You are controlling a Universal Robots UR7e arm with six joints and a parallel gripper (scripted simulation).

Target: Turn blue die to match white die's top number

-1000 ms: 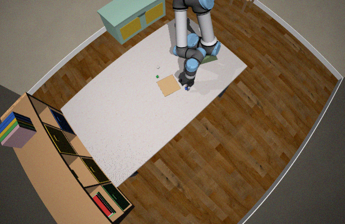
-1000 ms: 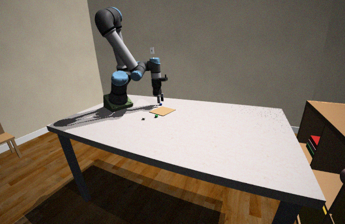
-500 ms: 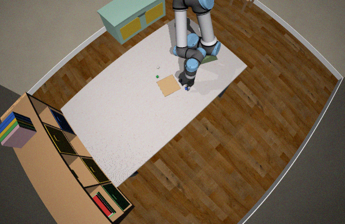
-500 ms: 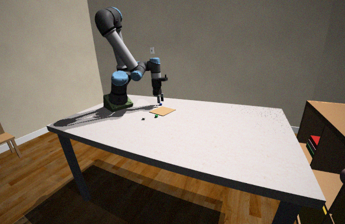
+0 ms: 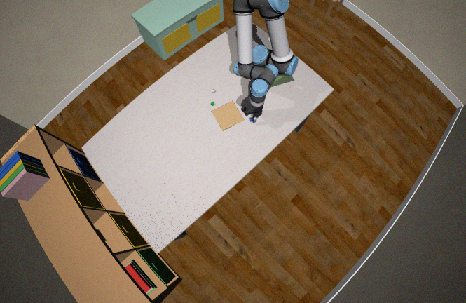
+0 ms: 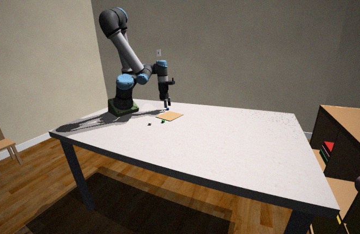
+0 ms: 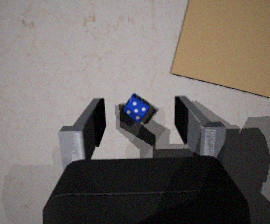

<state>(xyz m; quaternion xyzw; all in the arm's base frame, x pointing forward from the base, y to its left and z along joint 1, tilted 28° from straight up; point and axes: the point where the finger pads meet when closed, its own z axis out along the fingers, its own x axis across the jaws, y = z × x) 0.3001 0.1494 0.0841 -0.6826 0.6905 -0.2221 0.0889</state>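
My hand is 40 mm above the blue die. From my hand the other things lie so: green die (230 mm to the right, 80 mm ahead, 40 mm below); then white die (290 mm to the right, 40 mm below, 10 mm ahead); then tan mat (120 mm to the right, 70 mm ahead, 40 mm below).
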